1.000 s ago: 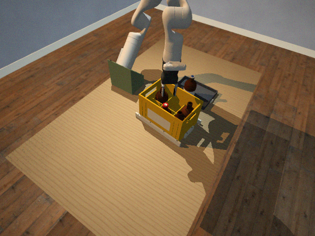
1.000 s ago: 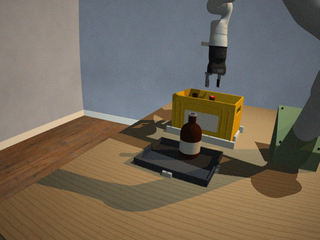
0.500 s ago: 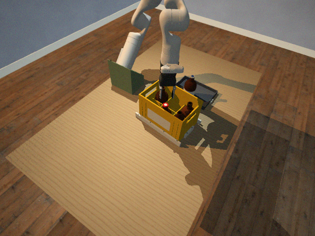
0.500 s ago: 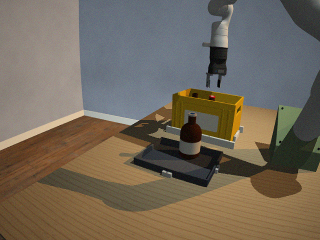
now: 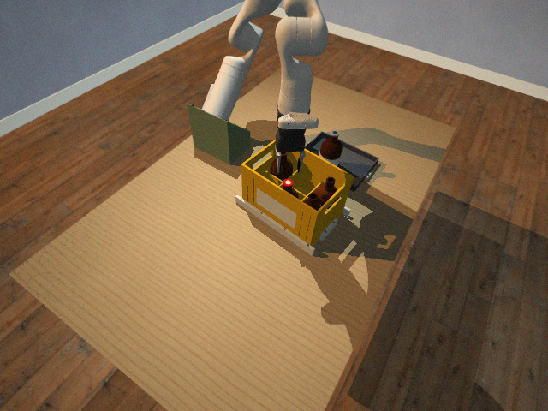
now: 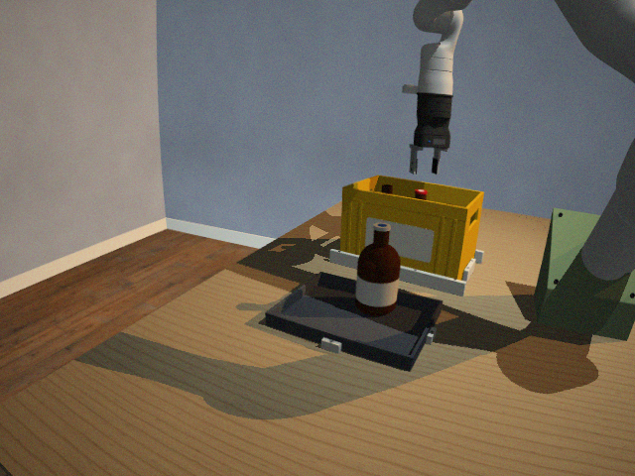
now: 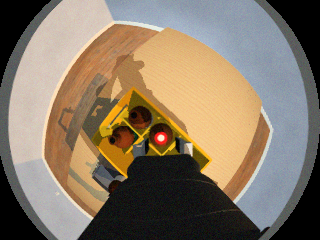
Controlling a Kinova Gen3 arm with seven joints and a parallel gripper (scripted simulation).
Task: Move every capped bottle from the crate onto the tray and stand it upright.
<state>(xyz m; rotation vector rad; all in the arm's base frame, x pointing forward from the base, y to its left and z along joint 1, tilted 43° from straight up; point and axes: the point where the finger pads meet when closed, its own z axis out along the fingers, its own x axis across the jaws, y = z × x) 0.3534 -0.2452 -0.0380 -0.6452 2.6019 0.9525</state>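
Right now my hand is 14 cm above the yellow crate, 4 cm to the right of it and 1 cm short of it. The rest, counted from my hand: white-label bottle (28 cm to the left, 14 cm below, 5 cm ahead); dark tray (33 cm to the left, 21 cm below, 7 cm ahead).
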